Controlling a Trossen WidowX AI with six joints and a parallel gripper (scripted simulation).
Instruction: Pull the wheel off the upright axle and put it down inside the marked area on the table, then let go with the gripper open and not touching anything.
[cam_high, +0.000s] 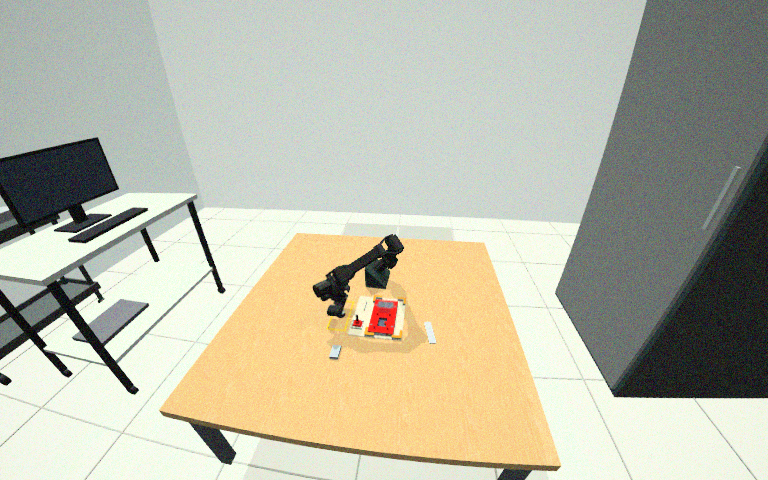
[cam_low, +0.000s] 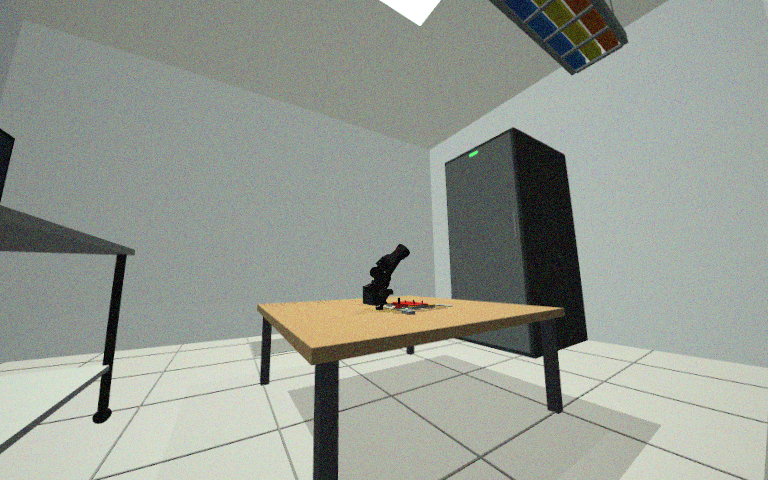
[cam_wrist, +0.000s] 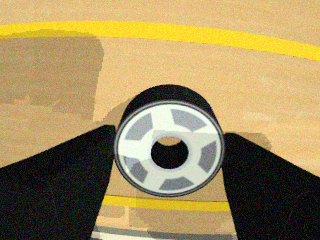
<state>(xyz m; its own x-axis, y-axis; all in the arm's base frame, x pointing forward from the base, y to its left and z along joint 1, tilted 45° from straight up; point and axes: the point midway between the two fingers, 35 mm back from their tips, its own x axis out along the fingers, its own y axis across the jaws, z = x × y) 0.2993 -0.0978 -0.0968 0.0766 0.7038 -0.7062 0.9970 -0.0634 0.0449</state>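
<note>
Right now my gripper tip is right at the wheel. Also, from my gripper tip: cream base plate: 190 mm to the left.
</note>
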